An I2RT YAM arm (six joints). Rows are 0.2 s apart.
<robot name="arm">
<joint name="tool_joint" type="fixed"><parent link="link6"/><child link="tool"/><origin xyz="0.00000 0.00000 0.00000" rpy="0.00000 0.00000 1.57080"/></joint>
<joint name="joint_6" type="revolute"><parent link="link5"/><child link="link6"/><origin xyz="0.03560 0.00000 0.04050" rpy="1.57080 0.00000 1.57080"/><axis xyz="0 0 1"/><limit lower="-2.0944" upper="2.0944"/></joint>
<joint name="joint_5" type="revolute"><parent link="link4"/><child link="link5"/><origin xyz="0.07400 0.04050 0.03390" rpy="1.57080 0.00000 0.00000"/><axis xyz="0 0 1"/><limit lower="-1.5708" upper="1.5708"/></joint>
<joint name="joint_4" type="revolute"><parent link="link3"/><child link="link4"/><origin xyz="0.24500 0.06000 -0.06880"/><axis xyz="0 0 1"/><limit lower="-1.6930" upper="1.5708"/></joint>
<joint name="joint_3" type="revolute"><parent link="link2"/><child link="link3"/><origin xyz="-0.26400 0.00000 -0.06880" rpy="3.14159 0.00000 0.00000"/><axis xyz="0 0 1"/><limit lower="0.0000" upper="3.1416"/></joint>
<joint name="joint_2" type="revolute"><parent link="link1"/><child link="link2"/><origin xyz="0.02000 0.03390 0.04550" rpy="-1.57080 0.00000 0.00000"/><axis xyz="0 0 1"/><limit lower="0.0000" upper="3.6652"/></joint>
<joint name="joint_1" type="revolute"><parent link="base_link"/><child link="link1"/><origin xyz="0.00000 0.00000 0.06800"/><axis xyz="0 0 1"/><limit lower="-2.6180" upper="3.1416"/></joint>
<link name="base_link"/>
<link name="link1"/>
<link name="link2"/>
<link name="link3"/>
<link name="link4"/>
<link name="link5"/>
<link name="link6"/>
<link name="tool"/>
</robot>
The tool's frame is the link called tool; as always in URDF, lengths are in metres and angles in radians.
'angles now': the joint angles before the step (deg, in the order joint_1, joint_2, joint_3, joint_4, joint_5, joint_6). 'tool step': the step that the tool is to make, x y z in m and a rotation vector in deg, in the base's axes. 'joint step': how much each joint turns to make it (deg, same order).
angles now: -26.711 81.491 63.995 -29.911 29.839 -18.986
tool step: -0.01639 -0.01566 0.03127 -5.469 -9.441 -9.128
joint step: -3.695 -3.530 1.391 3.805 4.173 4.122
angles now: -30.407 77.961 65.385 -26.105 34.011 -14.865
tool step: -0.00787 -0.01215 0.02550 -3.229 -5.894 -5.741
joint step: -2.549 -0.706 3.426 1.054 2.376 2.645
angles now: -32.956 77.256 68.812 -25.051 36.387 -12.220
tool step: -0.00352 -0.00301 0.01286 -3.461 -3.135 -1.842
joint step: -0.705 -0.964 0.446 3.426 1.578 -0.522
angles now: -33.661 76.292 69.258 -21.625 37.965 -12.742
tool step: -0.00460 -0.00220 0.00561 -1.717 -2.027 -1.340
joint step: -0.792 -0.882 -0.352 2.114 0.619 -0.005
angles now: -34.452 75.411 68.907 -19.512 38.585 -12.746
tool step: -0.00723 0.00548 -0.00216 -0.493 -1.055 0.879
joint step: 0.000 -2.370 -2.634 1.574 -0.876 -0.260
